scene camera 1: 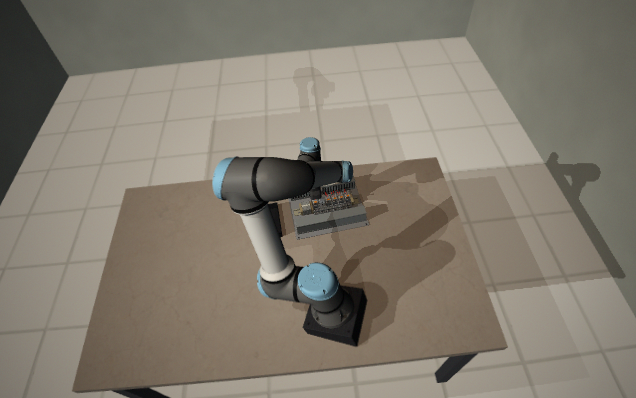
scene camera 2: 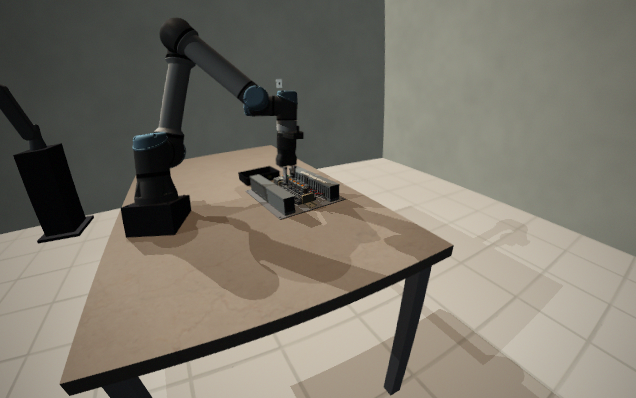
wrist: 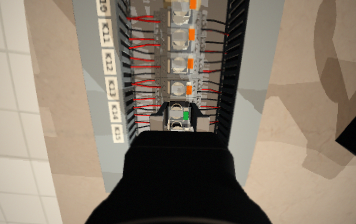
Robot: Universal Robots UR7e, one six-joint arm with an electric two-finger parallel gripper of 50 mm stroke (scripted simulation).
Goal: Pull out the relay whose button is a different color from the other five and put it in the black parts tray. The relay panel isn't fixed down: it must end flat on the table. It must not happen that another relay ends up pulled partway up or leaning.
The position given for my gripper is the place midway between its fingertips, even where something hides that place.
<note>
In view: my gripper (wrist: pixel 179 109) and a relay panel (scene camera 2: pixel 281 201).
</note>
